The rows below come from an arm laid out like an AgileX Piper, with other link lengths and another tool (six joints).
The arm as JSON. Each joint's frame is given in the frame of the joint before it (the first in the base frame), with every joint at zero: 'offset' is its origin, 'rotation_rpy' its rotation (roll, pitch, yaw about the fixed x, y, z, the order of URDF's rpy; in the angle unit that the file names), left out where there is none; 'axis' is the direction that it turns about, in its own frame. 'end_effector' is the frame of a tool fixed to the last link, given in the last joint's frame.
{
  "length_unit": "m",
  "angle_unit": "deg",
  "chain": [
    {
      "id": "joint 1",
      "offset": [
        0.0,
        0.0,
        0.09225
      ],
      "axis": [
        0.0,
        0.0,
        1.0
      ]
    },
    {
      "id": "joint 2",
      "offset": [
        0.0,
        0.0,
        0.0
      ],
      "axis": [
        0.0,
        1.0,
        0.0
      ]
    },
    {
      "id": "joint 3",
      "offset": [
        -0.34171,
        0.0,
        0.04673
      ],
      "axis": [
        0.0,
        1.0,
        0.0
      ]
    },
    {
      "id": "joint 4",
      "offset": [
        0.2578,
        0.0,
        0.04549
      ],
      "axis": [
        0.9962,
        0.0,
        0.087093
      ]
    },
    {
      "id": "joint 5",
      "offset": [
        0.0,
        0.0,
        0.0
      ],
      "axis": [
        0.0,
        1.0,
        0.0
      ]
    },
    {
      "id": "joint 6",
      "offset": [
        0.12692,
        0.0,
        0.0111
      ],
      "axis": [
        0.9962,
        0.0,
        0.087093
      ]
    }
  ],
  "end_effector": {
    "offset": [
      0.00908,
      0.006,
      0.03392
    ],
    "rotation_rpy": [
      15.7,
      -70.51,
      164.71
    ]
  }
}
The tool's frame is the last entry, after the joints.
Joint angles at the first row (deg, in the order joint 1, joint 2, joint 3, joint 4, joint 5, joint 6):
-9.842 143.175 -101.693 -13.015 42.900 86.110
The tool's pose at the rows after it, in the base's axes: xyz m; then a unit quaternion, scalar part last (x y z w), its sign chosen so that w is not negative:
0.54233 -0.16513 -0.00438 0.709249 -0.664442 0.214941 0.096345
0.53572 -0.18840 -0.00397 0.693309 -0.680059 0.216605 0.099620
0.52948 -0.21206 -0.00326 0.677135 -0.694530 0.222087 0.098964
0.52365 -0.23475 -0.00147 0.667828 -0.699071 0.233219 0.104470
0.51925 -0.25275 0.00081 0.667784 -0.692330 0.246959 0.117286
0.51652 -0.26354 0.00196 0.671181 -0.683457 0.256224 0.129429
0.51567 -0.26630 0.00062 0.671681 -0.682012 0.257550 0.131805
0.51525 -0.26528 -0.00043 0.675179 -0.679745 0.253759 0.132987
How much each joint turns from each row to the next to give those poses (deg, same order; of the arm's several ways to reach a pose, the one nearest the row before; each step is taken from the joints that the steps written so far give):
-1.767 0.001 0.000 -0.489 -0.372 1.777
-2.424 -0.001 0.001 -0.271 -0.434 0.379
-2.506 0.000 -0.001 -0.116 -1.082 0.106
-2.214 0.000 0.001 -1.483 -1.112 0.001
-1.539 0.044 -0.003 -2.842 -0.779 -0.002
-0.837 0.108 0.001 -2.472 -0.352 0.001
-0.247 0.187 0.000 -0.483 -0.203 0.000
0.055 0.060 0.001 0.302 0.377 -0.631

